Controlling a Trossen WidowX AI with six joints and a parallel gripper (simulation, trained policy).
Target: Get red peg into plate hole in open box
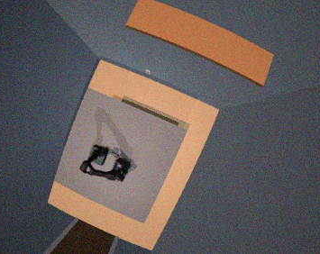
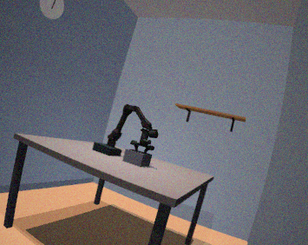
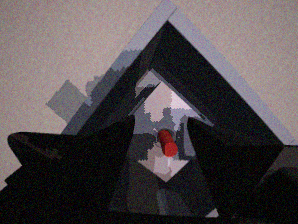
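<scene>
Right now the red peg is 2 cm behind my gripper tip, 2 cm to the left of it and 2 cm below it. From my gripper tip the other things lie so: box: 2 cm behind, 2 cm to the left, 4 cm below; then plate: 2 cm behind, 2 cm to the left, 2 cm below.
</scene>
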